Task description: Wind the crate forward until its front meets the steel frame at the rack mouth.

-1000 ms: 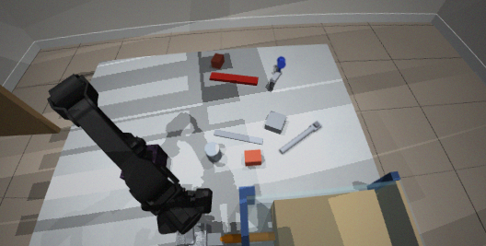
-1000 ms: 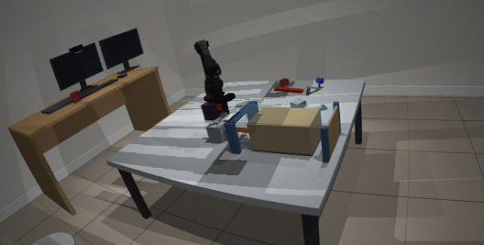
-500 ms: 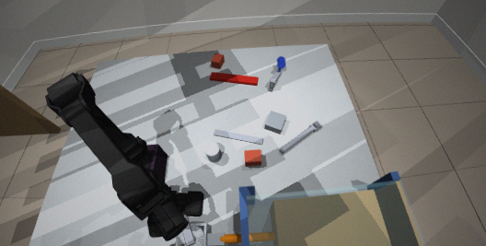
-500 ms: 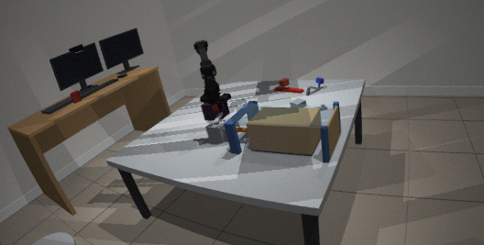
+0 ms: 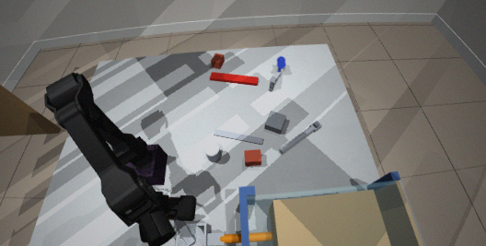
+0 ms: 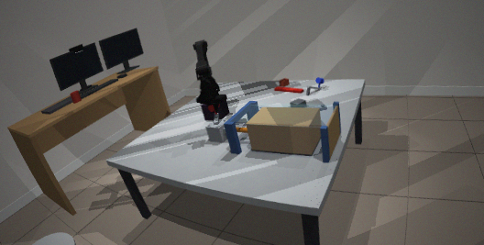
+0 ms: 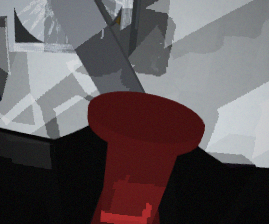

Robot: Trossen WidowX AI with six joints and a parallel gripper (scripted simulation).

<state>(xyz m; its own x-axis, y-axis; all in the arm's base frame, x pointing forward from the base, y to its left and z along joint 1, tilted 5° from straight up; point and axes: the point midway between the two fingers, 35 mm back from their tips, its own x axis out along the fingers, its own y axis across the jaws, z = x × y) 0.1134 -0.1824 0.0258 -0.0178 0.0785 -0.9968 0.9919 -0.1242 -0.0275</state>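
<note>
The red-knobbed handle is 3 cm to the right of my gripper tip, 2 cm ahead of it and 1 cm below it. From my gripper tip the other things lie so: grey winch: 9 cm to the right, 8 cm below, 4 cm ahead; red knob: 2 cm above; blue steel frame: 21 cm ahead, 9 cm to the right, 1 cm below.
</note>
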